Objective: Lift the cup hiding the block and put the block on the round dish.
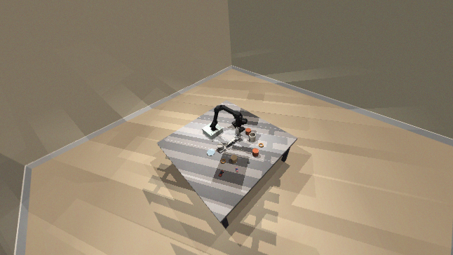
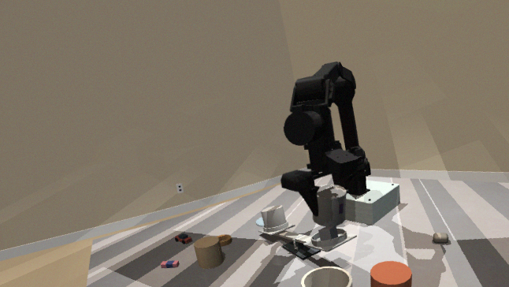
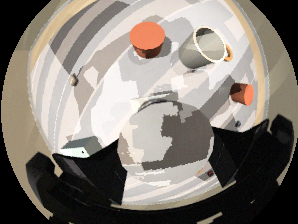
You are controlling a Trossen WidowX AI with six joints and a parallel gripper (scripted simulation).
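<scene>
My gripper tip is 60 mm above the small grey block and 10 mm to the left of it. The rest, counted from my gripper tip: small balance: 140 mm to the right, 120 mm below; then grey mug: 130 mm ahead, 120 mm to the left, 110 mm below; then grey cup: 20 mm to the left, 10 mm above.
</scene>
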